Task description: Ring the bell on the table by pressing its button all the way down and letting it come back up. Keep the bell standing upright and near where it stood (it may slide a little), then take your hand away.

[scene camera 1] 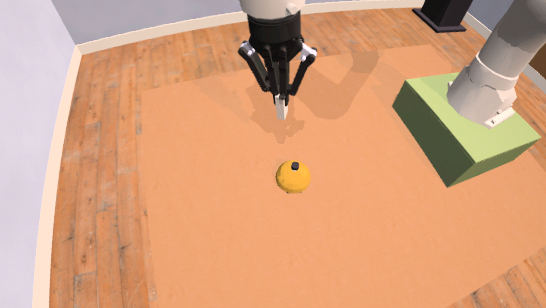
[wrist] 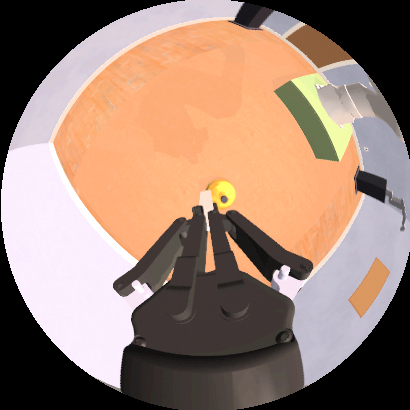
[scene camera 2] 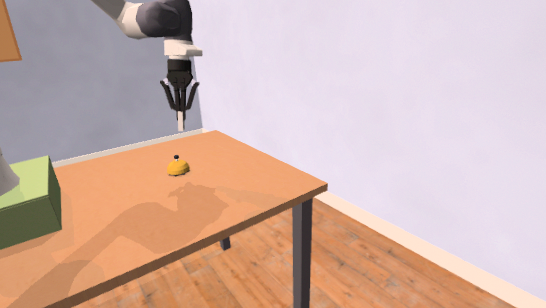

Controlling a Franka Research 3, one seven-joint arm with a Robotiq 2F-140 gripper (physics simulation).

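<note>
A yellow dome bell [scene camera 1: 293,179] [scene camera 2: 178,168] [wrist: 221,190] stands upright on the orange table [scene camera 1: 215,225] [scene camera 2: 260,170] [wrist: 120,185]. Its small black button [scene camera 1: 295,165] [scene camera 2: 176,157] [wrist: 224,199] stands up from the top. My gripper [scene camera 1: 281,118] [scene camera 2: 180,129] [wrist: 206,198] points straight down above the table, its fingers shut with nothing between them. The fingertips hang well above the bell and do not touch it. In the wrist view they show just left of the bell.
A green block [scene camera 1: 480,125] [scene camera 2: 30,220] [wrist: 310,117] under the arm's base stands on the table, to the right in scene camera 1's view. The table's edge and a corner show in scene camera 2's view. Walls stand beyond the table.
</note>
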